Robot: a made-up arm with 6 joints.
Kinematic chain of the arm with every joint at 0, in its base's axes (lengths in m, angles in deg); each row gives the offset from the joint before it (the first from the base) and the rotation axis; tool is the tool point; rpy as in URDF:
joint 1: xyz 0 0 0.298 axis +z
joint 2: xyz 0 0 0 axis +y
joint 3: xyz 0.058 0 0.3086 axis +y
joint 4: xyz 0.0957 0 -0.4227 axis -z
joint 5: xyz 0 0 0 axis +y
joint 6: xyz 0.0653 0 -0.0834 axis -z
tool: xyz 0 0 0 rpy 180 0 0
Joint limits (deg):
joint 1: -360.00..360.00
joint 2: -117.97..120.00
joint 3: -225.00..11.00
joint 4: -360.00..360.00
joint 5: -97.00..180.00
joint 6: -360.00..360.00
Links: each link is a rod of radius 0.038 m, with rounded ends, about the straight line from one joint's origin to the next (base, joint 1, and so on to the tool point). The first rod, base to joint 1, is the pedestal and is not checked.
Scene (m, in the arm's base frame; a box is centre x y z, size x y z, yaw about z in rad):
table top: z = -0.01
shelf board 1: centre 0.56 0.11 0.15 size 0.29 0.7 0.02 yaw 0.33
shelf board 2: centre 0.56 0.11 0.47 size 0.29 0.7 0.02 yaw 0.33
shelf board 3: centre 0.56 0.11 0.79 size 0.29 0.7 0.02 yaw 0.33
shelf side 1: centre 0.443 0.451 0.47 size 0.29 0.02 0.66 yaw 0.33
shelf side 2: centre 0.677 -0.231 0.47 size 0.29 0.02 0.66 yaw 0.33
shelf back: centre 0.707 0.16 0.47 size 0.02 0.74 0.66 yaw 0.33
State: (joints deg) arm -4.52 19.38 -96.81 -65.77 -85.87 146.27
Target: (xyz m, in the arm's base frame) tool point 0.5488 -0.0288 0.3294
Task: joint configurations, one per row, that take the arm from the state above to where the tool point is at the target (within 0.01 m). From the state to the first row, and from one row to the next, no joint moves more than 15 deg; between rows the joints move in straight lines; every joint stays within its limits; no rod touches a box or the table.
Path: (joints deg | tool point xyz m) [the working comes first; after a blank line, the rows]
Joints at the target: -11.19 33.75 -73.97 -70.73 -90.47 146.27
Straight joint move there: touches shelf board 2.

1: -9.38 6.81 -83.01 -69.66 -89.58 146.27 | 0.4782 0.0007 0.6334
2: -14.24 -5.77 -69.21 -73.55 -93.29 146.27 | 0.4045 -0.0240 0.6336
3: -19.10 -18.34 -55.41 -77.44 -97.00 146.27 | 0.3292 -0.0367 0.6194
4: -24.83 -6.22 -43.24 -79.80 -97.00 146.27 | 0.3570 -0.0840 0.4679
5: -30.56 5.90 -31.08 -82.15 -97.00 146.27 | 0.3246 -0.1056 0.3294
6: -24.10 15.18 -45.38 -78.35 -94.82 146.27 | 0.4048 -0.0978 0.3336
7: -17.64 24.47 -59.67 -74.54 -92.65 146.27 | 0.4810 -0.0718 0.3334
8: -11.19 33.75 -73.97 -70.73 -90.47 146.27 | 0.5488 -0.0288 0.3294

